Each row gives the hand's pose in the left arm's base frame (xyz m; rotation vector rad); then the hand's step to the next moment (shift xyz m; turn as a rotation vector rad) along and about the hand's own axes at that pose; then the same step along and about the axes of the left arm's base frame.
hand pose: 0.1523 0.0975 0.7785 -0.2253 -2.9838 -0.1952
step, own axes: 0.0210 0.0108 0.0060 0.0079 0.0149 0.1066
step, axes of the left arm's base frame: -0.0196 0.0144 -0.0014 -0.0194 0.0306 -0.1017
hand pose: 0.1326 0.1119 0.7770 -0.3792 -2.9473 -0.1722
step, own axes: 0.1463 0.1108 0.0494 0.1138 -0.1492 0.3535
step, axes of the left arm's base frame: -0.1181 0.1484 -0.0122 -0.1997 -0.0683 -0.3400
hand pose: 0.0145 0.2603 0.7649 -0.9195 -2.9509 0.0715
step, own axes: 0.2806 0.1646 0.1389 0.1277 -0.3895 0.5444
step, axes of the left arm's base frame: -0.1460 0.2908 -0.1388 -0.3589 -0.2636 -0.5158
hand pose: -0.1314 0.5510 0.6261 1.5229 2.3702 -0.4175
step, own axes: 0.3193 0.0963 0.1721 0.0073 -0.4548 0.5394
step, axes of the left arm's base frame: -0.0240 0.2352 -0.2915 -0.3712 -0.3874 -0.4583
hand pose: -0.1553 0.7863 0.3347 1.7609 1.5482 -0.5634
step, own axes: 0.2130 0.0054 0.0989 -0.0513 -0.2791 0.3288
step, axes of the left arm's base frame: 0.0577 0.0669 -0.2177 -0.2384 -0.2730 -0.2393
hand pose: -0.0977 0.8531 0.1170 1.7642 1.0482 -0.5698
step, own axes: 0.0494 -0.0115 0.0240 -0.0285 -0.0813 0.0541
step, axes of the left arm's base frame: 0.0178 -0.0002 -0.0532 -0.0798 -0.0472 -0.0419
